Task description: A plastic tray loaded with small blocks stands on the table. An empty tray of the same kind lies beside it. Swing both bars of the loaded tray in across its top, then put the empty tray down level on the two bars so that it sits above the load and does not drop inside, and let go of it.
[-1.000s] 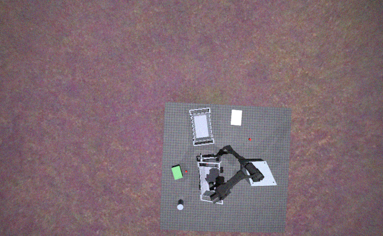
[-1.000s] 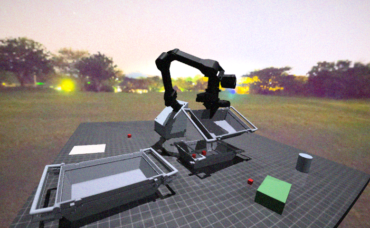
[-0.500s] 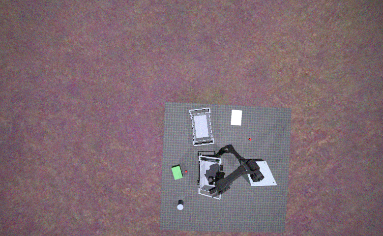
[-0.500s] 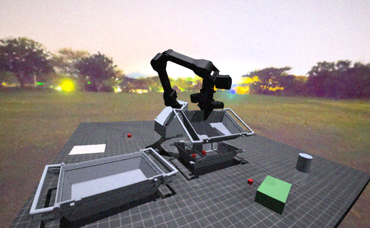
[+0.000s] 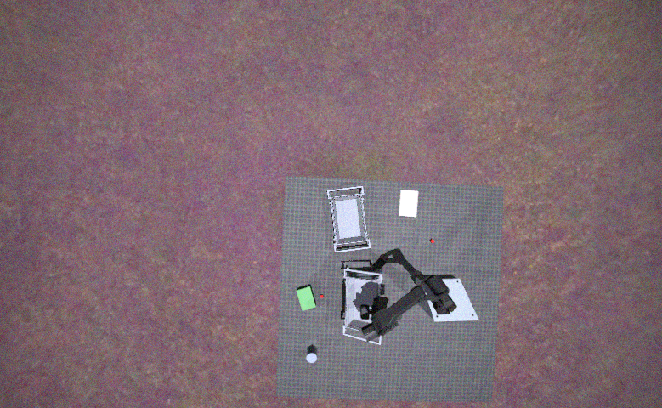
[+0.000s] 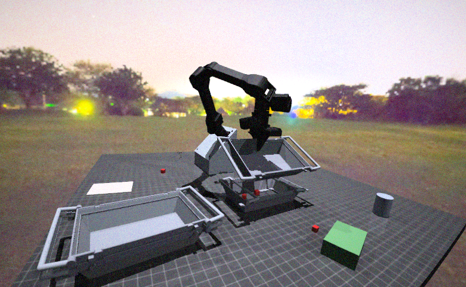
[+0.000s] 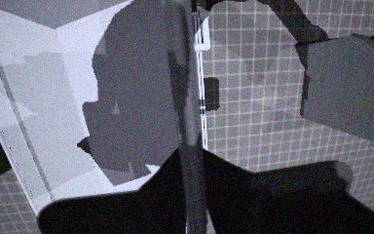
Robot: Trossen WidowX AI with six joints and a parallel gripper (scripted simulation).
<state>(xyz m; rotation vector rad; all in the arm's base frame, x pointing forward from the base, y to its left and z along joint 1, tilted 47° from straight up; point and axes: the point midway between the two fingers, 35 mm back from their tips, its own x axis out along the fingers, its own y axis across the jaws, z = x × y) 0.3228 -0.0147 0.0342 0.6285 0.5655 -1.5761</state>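
My gripper tip is now 8 cm short of the grey tray and 1 cm to the left of it. Round my gripper tip: grey cylinder 36 cm ahead, 33 cm to the left, 15 cm below; then white slab 25 cm behind, 50 cm to the right, 18 cm below; then green block 37 cm ahead, 1 cm to the left, 16 cm below.
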